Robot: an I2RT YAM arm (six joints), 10 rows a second.
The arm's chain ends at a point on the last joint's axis. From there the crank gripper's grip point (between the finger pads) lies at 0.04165 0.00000 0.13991 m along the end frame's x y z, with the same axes.
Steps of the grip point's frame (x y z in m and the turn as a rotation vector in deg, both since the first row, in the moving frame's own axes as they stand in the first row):
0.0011, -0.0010, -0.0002, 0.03, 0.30, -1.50
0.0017, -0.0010, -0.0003, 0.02, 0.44, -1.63
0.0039, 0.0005, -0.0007, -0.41, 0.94, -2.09
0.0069, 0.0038, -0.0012, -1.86, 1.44, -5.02
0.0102, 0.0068, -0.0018, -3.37, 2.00, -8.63
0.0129, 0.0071, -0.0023, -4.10, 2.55, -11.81
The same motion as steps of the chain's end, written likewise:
0.0004, 0.0002, 0.0000, 0.03, 0.30, -1.50
0.0006, 0.0002, 0.0000, 0.02, 0.44, -1.63
0.0016, 0.0011, 0.0000, -0.41, 0.94, -2.09
0.0034, 0.0031, -0.0001, -1.86, 1.44, -5.02
0.0052, 0.0053, -0.0002, -3.37, 2.00, -8.63
0.0066, 0.0064, -0.0003, -4.10, 2.55, -11.81

